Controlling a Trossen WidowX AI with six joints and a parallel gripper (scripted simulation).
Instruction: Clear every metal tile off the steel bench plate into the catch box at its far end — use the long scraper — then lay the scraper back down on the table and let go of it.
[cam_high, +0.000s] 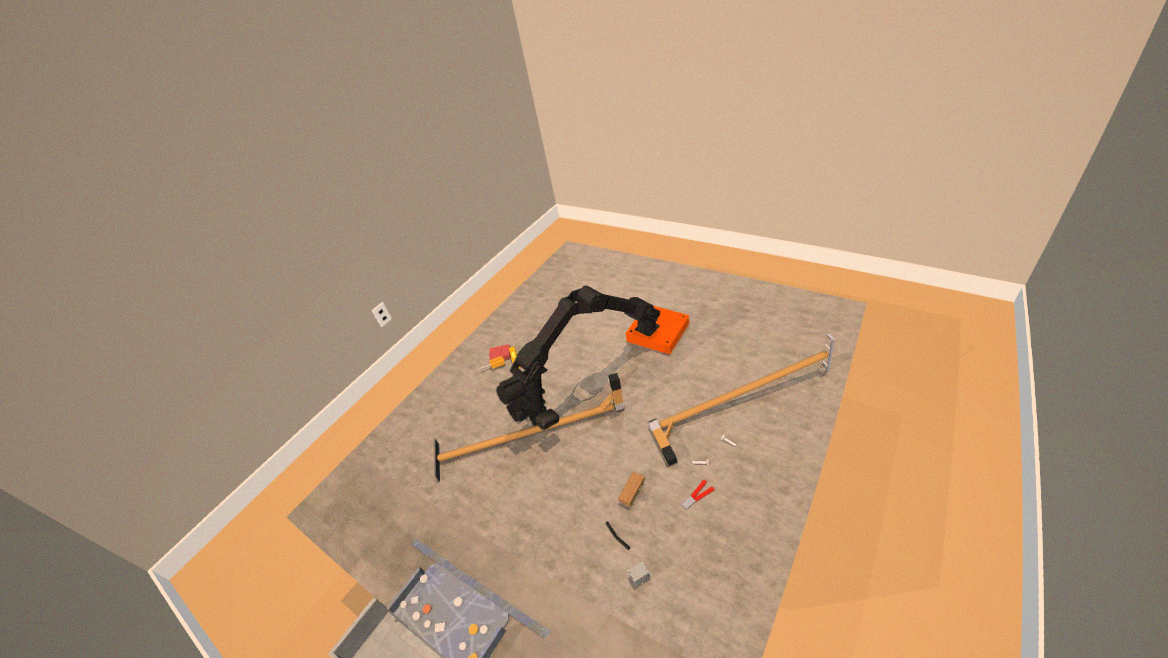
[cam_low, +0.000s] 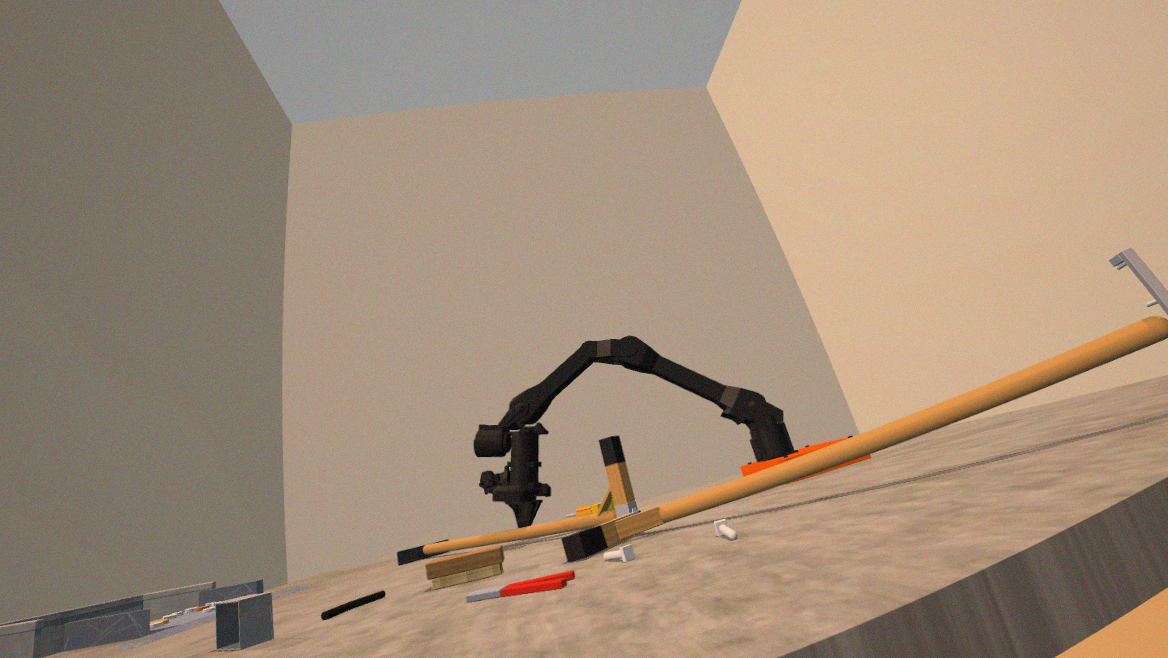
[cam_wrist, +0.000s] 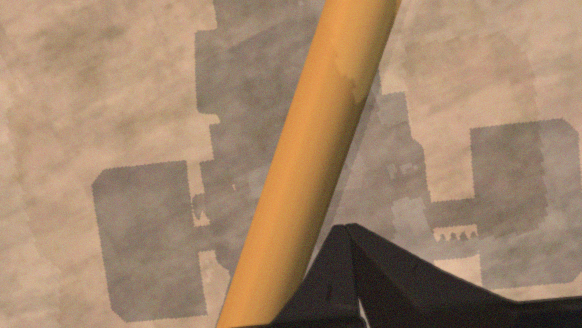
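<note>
My gripper tip is 30 mm short of the long scraper, 10 mm to the right of it and 50 mm below it. The rest, counted from my gripper tip: wooden block 10 mm behind, 370 mm to the left; red block 150 mm behind, 340 mm to the right; orange-handled screwdriver 100 mm behind, 320 mm to the right, 10 mm above.
</note>
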